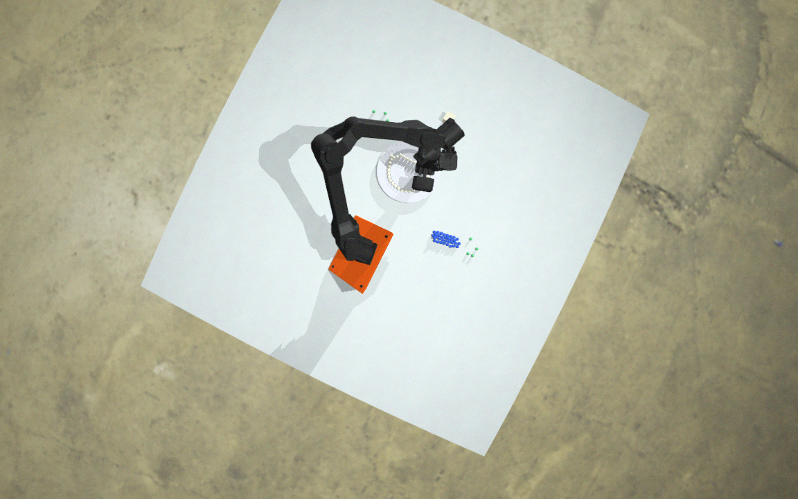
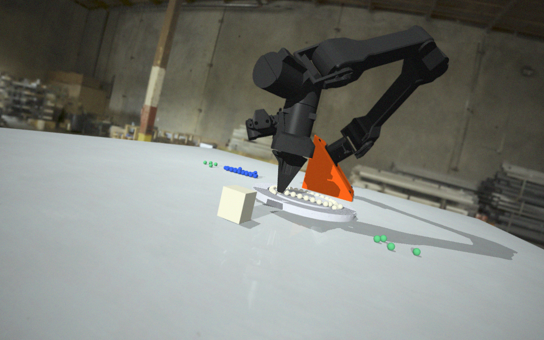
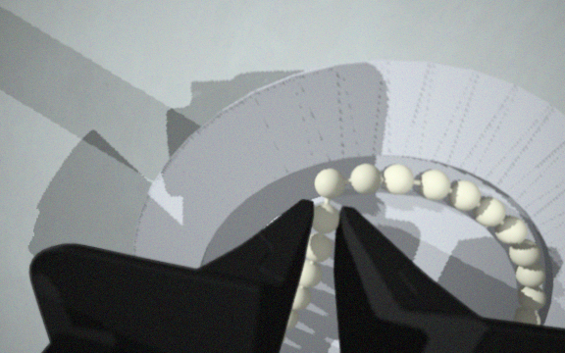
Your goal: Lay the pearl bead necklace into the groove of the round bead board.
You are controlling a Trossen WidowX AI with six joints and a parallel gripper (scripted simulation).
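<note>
My gripper tip is 3 cm past the round bead board, 4 cm to the right of it and 1 cm above it. The rest, counted from my gripper tip: cream cube (17 cm ahead, 2 cm to the right).
</note>
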